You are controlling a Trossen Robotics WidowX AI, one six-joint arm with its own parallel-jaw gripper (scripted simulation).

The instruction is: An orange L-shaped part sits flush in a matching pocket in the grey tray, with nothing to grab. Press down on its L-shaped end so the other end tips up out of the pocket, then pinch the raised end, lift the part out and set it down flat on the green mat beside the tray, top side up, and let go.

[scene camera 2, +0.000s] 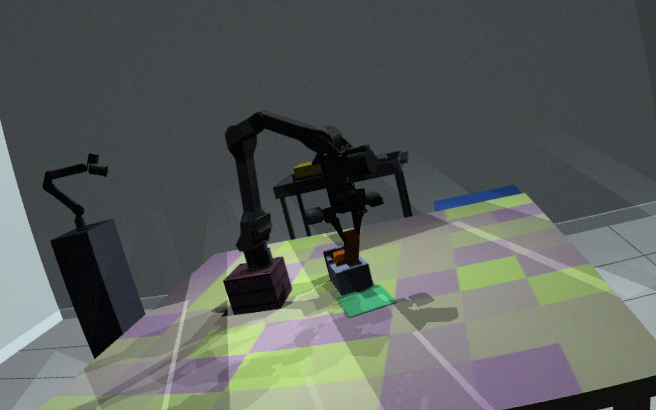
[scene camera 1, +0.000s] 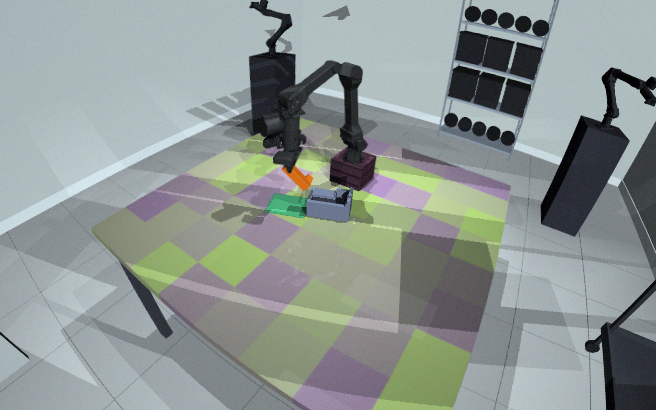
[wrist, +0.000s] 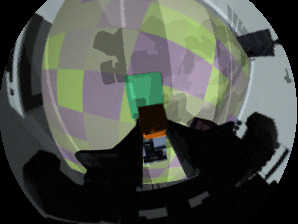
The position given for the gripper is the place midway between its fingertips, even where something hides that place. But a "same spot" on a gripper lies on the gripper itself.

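Gripper in scene camera 1 (290, 170), scene camera 2, wrist view. Same spot on the gripper: (wrist: 215, 149) and (scene camera 2: 335, 216). Green mat, same spot: (scene camera 1: 294, 206) and (scene camera 2: 364, 296).
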